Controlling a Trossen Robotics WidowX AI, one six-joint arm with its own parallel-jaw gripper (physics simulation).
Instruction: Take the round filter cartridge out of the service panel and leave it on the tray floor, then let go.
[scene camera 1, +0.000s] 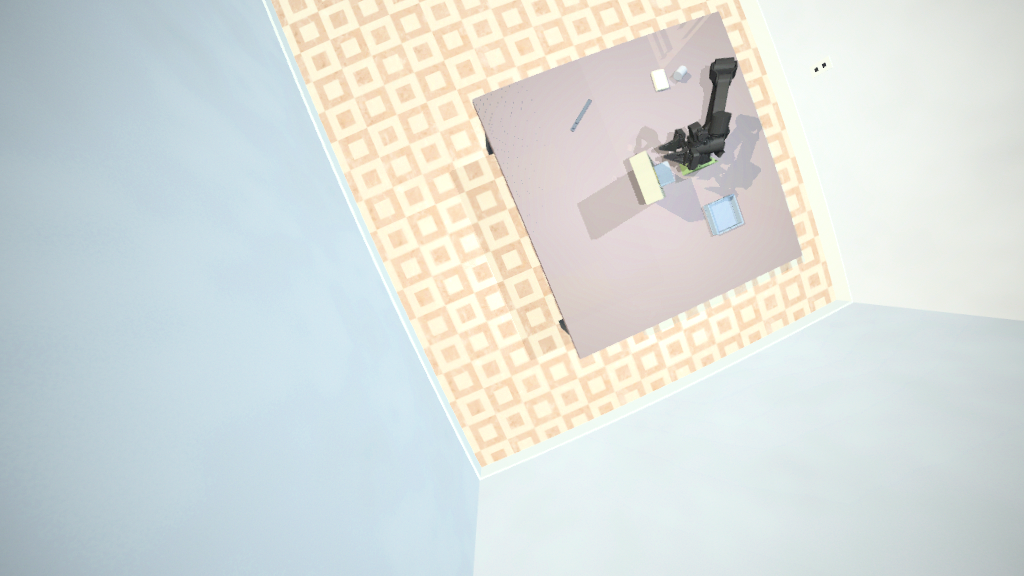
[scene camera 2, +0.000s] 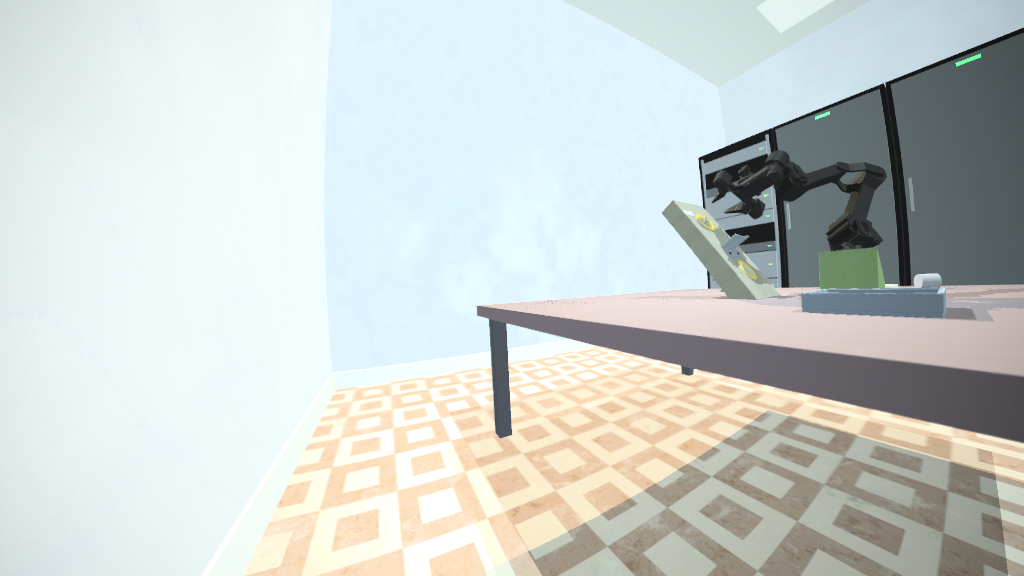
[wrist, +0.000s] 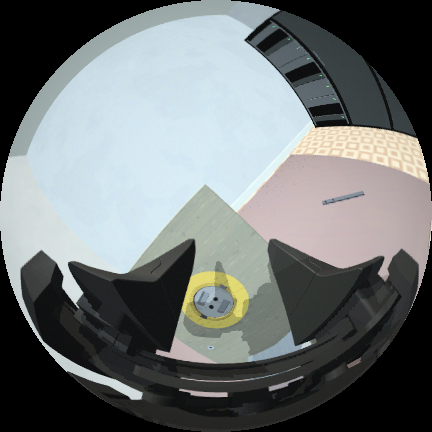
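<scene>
The service panel (scene camera 1: 646, 179) (scene camera 2: 705, 252) (wrist: 230, 262) is a pale slab leaning at a slant on the table. Near its top a round grey part (wrist: 214, 301) with two dark dots sits inside a yellow ring (scene camera 2: 705, 222) (wrist: 241, 301); it looks like the filter cartridge. My gripper (scene camera 1: 659, 152) (scene camera 2: 721, 203) (wrist: 232, 244) is partly open and empty, over the panel's upper part. In the wrist view the grey part lies between the fingers' lines, nearer the left finger. The blue tray (scene camera 1: 708, 222) (scene camera 2: 873, 303) lies on the table; its floor shows bare in the overhead view.
A light blue-grey piece (scene camera 1: 665, 174) (scene camera 2: 735, 242) juts from the panel above a lower yellow ring (scene camera 2: 746, 270). A green block (scene camera 2: 849, 268) stands behind the tray. A white cylinder (scene camera 1: 680, 73) (scene camera 2: 927, 280), a cream block (scene camera 1: 660, 80) and a grey bar (scene camera 1: 581, 115) (wrist: 343, 198) lie on the table.
</scene>
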